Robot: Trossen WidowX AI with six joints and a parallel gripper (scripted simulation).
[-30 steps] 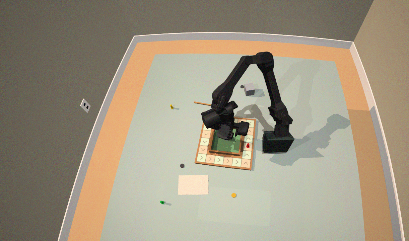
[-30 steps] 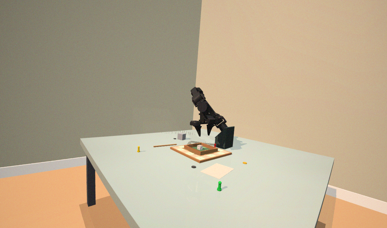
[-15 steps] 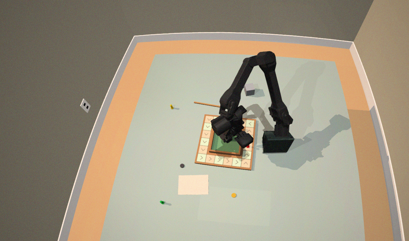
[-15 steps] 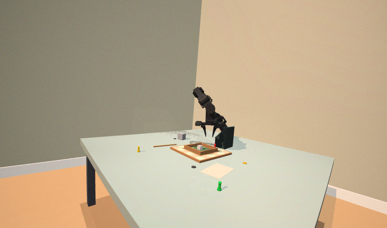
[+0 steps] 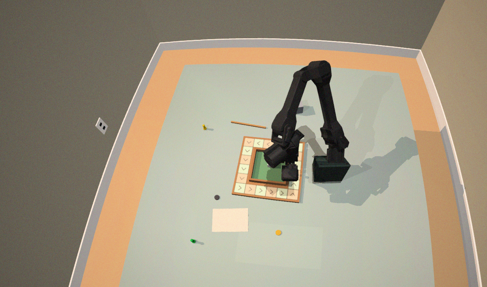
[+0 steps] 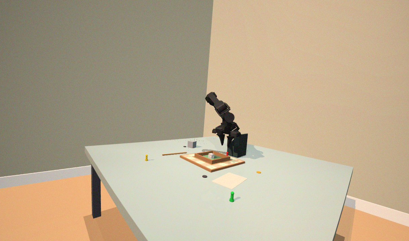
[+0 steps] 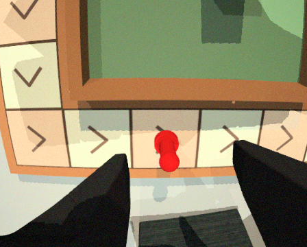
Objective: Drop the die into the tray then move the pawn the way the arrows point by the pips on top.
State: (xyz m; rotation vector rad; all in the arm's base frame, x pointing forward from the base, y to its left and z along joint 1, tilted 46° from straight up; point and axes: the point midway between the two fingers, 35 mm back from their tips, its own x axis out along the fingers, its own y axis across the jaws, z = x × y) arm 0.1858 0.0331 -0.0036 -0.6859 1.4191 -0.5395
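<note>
The red pawn lies 60 mm below my gripper tip and 30 mm behind it. Also, from my gripper tip: orange disc: 260 mm to the left, 90 mm below, 20 mm ahead; then green dice tray: 80 mm below, 80 mm ahead, 30 mm to the right; then white die: 80 mm ahead, 60 mm below, 40 mm to the right.
</note>
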